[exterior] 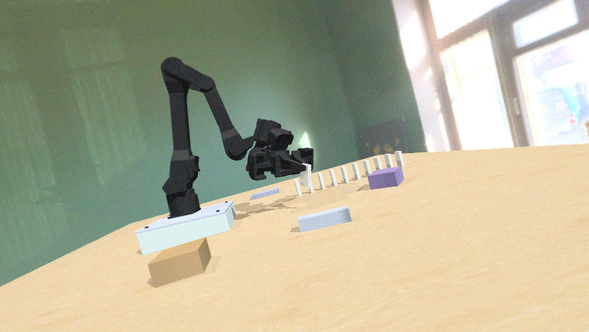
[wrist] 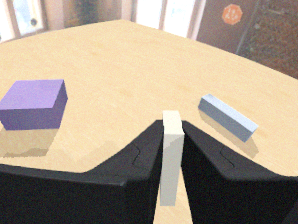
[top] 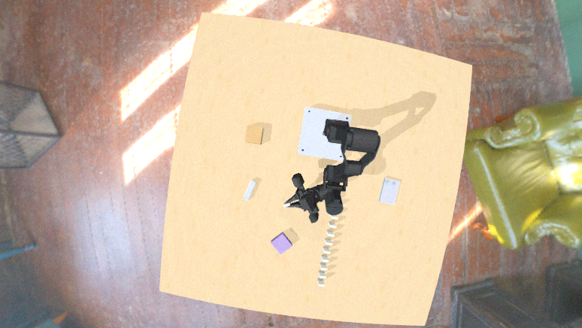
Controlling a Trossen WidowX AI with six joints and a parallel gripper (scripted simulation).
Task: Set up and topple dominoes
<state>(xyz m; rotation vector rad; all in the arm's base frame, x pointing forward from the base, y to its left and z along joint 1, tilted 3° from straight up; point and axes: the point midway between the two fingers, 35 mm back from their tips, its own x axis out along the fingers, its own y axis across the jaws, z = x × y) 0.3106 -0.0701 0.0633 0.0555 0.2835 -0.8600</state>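
My gripper tip is now 16 cm to the left of the grey bar and 8 cm above it. Round my gripper tip: tan block: 23 cm behind, 20 cm to the right, 7 cm below; purple block: 18 cm ahead, 4 cm to the left, 7 cm below; flat grey plate: 16 cm behind, 42 cm to the left, 8 cm below.
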